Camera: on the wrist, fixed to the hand. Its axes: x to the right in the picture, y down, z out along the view.
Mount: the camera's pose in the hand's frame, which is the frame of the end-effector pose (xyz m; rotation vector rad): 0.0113 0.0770 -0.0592 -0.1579 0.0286 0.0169
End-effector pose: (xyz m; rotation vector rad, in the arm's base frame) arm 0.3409 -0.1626 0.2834 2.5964 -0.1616 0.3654
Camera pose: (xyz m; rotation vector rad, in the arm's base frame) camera 0.3243 -0.1998 0.3723 2.4345 -0.1946 0.3800
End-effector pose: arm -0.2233 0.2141 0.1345 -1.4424 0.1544 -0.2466
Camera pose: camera -0.2216 0.1628 0.0513 -1.5941 0.2132 -0.2456
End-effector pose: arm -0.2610 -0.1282 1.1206 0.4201 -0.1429 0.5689
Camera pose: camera -0.2929 -0.0390 1.0964 0.2575 -0.1629 0.5756
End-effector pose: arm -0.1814 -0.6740 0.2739 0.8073 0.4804 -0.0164
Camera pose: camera -0.1804 -0.5772 0.2874 0.6574 0.4955 0.0483
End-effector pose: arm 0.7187 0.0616 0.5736 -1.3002 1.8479 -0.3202
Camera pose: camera 0.6227 0.0705 0.5572 -1.3915 1.9394 -0.1876
